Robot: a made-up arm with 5 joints.
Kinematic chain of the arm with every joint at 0, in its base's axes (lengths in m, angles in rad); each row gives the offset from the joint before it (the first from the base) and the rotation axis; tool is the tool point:
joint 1: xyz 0 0 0.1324 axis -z
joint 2: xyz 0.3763 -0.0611 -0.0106 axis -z
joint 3: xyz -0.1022 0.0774 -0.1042 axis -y
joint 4: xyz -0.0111 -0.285 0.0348 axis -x
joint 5: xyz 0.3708 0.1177 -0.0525 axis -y
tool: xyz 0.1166 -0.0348 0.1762
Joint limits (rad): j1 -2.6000..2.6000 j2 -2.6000..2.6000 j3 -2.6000..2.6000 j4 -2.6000..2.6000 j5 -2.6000..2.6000
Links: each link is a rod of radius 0.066 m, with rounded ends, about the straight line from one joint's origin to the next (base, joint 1, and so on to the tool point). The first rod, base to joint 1, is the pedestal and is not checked.
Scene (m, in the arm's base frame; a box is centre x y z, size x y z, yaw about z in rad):
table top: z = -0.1
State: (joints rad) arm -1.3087 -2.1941 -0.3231 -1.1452 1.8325
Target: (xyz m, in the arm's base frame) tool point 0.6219 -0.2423 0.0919
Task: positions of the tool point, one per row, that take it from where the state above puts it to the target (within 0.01 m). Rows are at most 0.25 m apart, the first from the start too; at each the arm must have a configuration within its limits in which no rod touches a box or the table.
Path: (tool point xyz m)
1: 0.1671 0.4975 0.0831
2: 0.3307 0.4483 0.0875
3: 0.4798 0.3402 0.0906
4: 0.5912 0.1777 0.0924
5: 0.6434 -0.0242 0.0928
6: 0.6219 -0.2423 0.0919

